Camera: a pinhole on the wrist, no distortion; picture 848 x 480 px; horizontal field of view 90.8 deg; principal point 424.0 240.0 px. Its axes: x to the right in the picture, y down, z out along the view. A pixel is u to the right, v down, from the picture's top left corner.
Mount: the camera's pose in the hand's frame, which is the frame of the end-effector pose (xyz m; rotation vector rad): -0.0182 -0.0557 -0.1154 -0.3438 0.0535 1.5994
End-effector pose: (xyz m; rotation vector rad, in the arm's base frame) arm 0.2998 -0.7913 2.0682 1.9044 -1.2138 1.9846
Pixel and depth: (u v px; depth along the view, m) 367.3 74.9 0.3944
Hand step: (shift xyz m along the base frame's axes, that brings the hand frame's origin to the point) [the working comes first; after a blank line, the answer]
In the camera's frame: -0.0535 -0.1557 0.3944

0.2228 -0.2106 0.0188
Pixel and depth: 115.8 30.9 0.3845
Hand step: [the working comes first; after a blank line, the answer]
In the camera's frame: -0.2834 -0.1923 0.3845

0.3905 -0.1138 0.1485
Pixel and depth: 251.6 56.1 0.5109
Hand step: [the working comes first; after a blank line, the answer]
In the camera's frame: -0.2107 -0.2247 0.5109

0.4112 -0.2519 0.0953
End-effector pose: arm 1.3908 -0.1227 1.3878 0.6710 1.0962 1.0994
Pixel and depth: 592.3 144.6 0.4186
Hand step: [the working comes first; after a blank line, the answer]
In the camera's frame: 0.1685 -0.0955 0.4186

0.1627 0.0905 0.2795
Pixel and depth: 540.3 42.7 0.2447
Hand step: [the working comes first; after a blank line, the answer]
In the camera's frame: 0.0681 -0.1155 0.2447

0.0876 0.0817 0.0924
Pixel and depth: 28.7 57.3 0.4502
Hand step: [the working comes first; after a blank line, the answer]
In the camera's frame: -0.4256 -0.1967 0.4502

0.5528 0.0073 -0.1735
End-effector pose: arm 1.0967 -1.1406 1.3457 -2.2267 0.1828 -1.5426
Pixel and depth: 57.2 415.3 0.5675
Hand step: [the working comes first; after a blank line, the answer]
In the camera's frame: -0.4978 0.2379 0.5675

0.2824 0.6278 -0.2784
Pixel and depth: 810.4 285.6 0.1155
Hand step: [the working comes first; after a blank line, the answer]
In the camera's frame: 0.1067 0.0126 0.1155

-0.0422 -0.0583 -0.0674
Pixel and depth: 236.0 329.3 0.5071
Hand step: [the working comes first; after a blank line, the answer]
In the camera's frame: -0.2280 0.1083 0.5071

0.2712 0.3252 -0.2383
